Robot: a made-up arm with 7 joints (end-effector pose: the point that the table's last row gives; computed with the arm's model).
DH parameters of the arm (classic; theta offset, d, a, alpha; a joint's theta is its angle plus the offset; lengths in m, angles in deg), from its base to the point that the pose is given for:
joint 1: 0 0.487 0 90
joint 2: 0 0.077 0 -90
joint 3: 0 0.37 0.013 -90
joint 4: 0 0.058 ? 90
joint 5: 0 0.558 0 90
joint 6: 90 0.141 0.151 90
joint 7: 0 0.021 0 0
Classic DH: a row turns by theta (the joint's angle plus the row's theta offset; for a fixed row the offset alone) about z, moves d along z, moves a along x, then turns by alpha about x.
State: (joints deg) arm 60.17 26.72 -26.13 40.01 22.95 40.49 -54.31
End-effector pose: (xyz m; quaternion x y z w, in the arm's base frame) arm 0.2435 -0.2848 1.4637 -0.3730 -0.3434 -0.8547 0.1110
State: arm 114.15 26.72 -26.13 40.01 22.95 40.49 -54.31
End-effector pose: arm 0.3735 0.0295 1.4637 -0.1766 -0.4753 -0.7113 0.4868
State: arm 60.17 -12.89 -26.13 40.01 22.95 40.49 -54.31
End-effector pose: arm 0.5677 0.2805 1.3197 -0.5277 -0.5556 -0.6404 0.0527
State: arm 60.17 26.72 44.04 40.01 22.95 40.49 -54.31
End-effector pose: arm -0.1618 -0.0073 1.4833 0.0484 -0.6073 -0.6819 0.4047
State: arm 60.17 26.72 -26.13 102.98 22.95 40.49 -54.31
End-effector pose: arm 0.6095 0.1066 0.9841 -0.6681 -0.5461 -0.4593 0.2108
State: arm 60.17 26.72 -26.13 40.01 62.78 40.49 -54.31
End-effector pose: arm 0.3098 -0.1988 1.4397 -0.2301 -0.3462 -0.8057 0.4221
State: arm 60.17 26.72 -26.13 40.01 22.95 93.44 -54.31
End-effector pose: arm 0.1731 -0.3468 1.3653 -0.1518 0.0310 -0.9865 0.0536
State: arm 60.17 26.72 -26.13 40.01 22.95 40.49 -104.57
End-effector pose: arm 0.2435 -0.2848 1.4637 0.1919 0.4693 0.8210 0.2625
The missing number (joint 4, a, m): -0.031
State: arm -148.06 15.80 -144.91 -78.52 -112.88 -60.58 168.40
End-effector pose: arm -0.1897 -0.4726 0.8948 0.4197 0.7897 0.4120 0.1748
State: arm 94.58 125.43 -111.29 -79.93 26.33 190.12 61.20
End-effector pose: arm -0.2654 -0.4559 0.2729 -0.5484 0.3272 0.5313 0.5567
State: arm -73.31 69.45 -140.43 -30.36 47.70 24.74 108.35
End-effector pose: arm -0.0857 0.8813 1.0166 -0.5439 0.0137 0.7888 0.2858
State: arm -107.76 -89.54 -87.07 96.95 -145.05 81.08 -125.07
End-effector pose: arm -0.7297 -0.0725 0.2013 -0.1051 -0.6856 -0.1087 0.7121
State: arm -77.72 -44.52 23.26 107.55 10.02 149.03 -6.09
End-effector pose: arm 0.1356 -0.5478 0.4001 0.5425 -0.4845 0.6121 0.3104
